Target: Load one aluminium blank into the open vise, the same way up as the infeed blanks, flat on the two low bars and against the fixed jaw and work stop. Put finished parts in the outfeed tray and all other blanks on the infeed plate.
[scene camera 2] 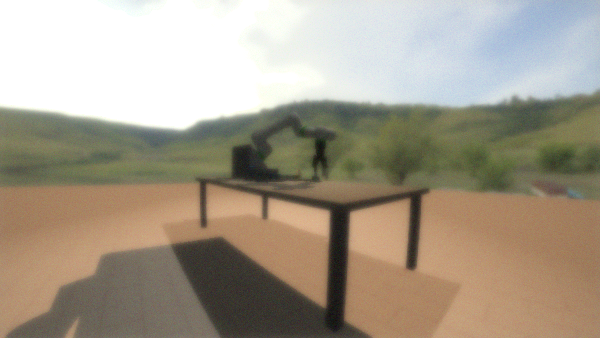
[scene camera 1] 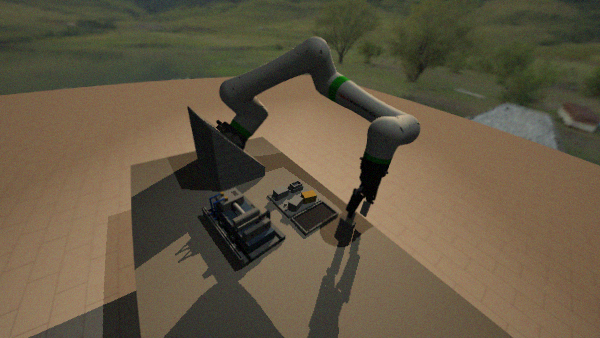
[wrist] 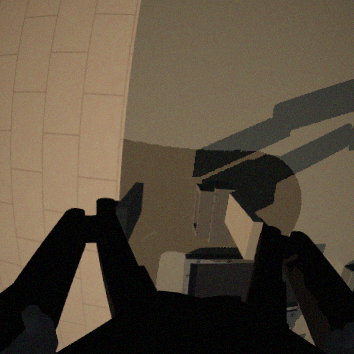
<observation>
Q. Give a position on a dark outfeed tray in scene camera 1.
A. At 317,215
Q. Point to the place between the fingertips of my gripper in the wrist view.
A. At 184,202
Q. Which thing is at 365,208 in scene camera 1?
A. My gripper.
</observation>
